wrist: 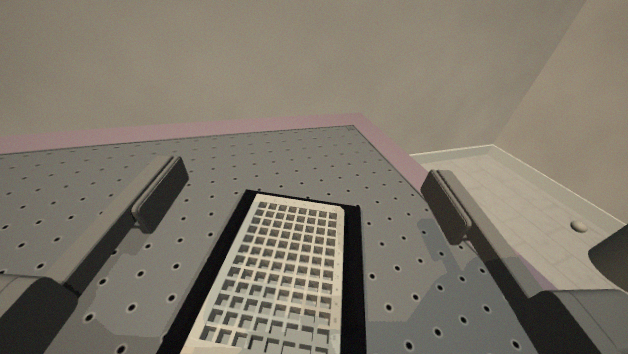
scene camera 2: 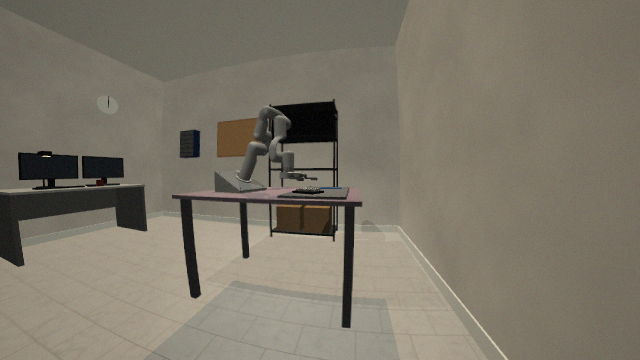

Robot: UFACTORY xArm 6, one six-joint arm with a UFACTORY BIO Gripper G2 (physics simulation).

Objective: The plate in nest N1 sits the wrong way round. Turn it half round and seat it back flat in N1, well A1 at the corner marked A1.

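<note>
The white plate (wrist: 287,267) (scene camera 2: 308,189), a grid of square wells, lies in the black nest (wrist: 354,250) (scene camera 2: 316,192) on the grey perforated board (wrist: 300,155) (scene camera 2: 336,194). It looks flat. The well letters and the A1 mark are too small to read, and the plate's near end is cut off in the wrist view. My gripper (wrist: 306,201) (scene camera 2: 310,178) is open and empty. It is above the board in the scene view, with its fingers apart on either side of the nest in the wrist view.
A blue flat piece (scene camera 2: 331,188) lies on the board behind the plate. The pink table (scene camera 2: 225,198) (wrist: 392,157) shows beyond the board's edges. The arm's wedge-shaped base (scene camera 2: 227,184) stands at the table's left. A black shelf rack (scene camera 2: 335,165) stands behind the table.
</note>
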